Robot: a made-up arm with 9 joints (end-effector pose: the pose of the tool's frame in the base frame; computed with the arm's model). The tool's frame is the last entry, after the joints. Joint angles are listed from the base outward.
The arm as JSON. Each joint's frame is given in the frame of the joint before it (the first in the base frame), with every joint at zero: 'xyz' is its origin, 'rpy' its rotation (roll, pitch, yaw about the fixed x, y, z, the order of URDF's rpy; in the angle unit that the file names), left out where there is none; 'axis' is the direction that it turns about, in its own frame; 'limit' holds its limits. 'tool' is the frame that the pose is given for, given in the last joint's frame.
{
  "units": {
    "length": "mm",
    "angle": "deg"
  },
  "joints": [
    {
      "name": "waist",
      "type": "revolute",
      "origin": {
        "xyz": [
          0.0,
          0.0,
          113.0
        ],
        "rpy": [
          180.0,
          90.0,
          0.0
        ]
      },
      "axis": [
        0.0,
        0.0,
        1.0
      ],
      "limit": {
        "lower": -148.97,
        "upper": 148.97
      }
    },
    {
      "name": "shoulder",
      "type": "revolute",
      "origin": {
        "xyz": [
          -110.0,
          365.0,
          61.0
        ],
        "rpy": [
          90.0,
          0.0,
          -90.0
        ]
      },
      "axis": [
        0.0,
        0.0,
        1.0
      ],
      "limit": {
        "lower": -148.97,
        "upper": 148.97
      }
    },
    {
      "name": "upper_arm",
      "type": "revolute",
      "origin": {
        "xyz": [
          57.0,
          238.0,
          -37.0
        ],
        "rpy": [
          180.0,
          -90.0,
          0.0
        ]
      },
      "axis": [
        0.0,
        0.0,
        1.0
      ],
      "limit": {
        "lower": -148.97,
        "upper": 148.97
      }
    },
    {
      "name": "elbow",
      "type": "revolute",
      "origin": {
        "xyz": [
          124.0,
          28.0,
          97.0
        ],
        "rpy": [
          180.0,
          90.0,
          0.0
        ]
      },
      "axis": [
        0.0,
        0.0,
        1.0
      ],
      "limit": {
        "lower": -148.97,
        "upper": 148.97
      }
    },
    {
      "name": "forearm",
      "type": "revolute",
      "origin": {
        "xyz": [
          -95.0,
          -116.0,
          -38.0
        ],
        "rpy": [
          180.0,
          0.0,
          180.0
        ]
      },
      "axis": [
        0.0,
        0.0,
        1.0
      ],
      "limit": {
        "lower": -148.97,
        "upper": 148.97
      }
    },
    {
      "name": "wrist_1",
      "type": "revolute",
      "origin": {
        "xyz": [
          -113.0,
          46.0,
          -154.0
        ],
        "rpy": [
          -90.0,
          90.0,
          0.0
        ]
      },
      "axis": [
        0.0,
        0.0,
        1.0
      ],
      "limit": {
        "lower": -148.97,
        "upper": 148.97
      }
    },
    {
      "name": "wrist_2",
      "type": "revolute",
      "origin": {
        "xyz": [
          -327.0,
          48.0,
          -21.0
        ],
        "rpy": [
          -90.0,
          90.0,
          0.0
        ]
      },
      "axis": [
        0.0,
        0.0,
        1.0
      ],
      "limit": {
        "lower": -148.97,
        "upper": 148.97
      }
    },
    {
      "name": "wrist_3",
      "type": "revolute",
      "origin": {
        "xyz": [
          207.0,
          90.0,
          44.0
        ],
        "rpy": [
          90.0,
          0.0,
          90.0
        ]
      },
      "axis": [
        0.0,
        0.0,
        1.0
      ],
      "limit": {
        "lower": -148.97,
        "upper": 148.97
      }
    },
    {
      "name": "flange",
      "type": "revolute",
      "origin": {
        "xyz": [
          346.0,
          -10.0,
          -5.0
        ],
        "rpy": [
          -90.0,
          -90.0,
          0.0
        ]
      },
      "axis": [
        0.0,
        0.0,
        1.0
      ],
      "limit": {
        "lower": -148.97,
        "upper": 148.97
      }
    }
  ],
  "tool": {
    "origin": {
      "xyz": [
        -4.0,
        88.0,
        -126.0
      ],
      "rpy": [
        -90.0,
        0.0,
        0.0
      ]
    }
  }
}
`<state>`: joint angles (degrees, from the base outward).
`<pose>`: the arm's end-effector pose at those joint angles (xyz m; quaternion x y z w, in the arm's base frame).
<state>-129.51 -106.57 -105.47 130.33 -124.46 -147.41 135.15 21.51 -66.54</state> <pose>-0.5237 -0.2507 -0.2161 0.8054 -0.0335 -0.5553 0.2044</pose>
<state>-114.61 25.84 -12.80 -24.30 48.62 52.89 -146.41 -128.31 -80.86</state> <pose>-0.5224 0.1130 -0.5076 -0.8518 0.2356 -0.1734 0.4345</pose>
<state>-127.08 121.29 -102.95 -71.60 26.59 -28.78 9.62 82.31 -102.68</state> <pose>-0.1915 0.2642 -1.3641 -0.5710 -0.5746 0.0424 0.5848</pose>
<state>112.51 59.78 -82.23 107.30 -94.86 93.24 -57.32 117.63 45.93</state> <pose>-0.3587 0.5055 1.0446 0.1159 0.4652 0.8680 0.1296</pose>
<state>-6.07 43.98 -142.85 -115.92 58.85 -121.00 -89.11 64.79 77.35</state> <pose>-0.0509 0.1313 0.2645 -0.4209 -0.1263 -0.0142 0.8982</pose>
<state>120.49 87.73 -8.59 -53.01 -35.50 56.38 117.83 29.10 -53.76</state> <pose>-0.2832 0.8843 0.9944 -0.0406 0.4362 0.8960 0.0729</pose>
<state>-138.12 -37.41 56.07 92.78 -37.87 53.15 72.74 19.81 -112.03</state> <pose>0.3937 0.6441 -0.1896 0.1686 -0.9097 -0.3724 0.0734</pose>
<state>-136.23 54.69 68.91 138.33 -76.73 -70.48 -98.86 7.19 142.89</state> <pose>-0.5019 0.0943 -0.2799 -0.1413 0.0054 -0.9335 0.3295</pose>
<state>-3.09 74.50 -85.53 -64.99 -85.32 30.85 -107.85 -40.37 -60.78</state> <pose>-0.3999 -0.3573 0.3460 -0.4555 0.5507 0.2582 0.6501</pose>
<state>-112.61 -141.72 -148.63 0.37 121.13 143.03 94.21 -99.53 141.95</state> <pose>0.1457 -0.2660 -0.5843 -0.3818 0.0651 -0.0523 0.9205</pose>
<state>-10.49 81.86 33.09 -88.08 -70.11 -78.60 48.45 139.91 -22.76</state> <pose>0.1384 -0.4553 -0.4123 -0.8957 -0.3452 0.0352 0.2781</pose>
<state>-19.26 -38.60 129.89 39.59 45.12 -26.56 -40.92 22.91 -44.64</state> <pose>-0.5164 -0.0688 -0.7326 -0.5081 -0.7204 -0.0257 0.4714</pose>
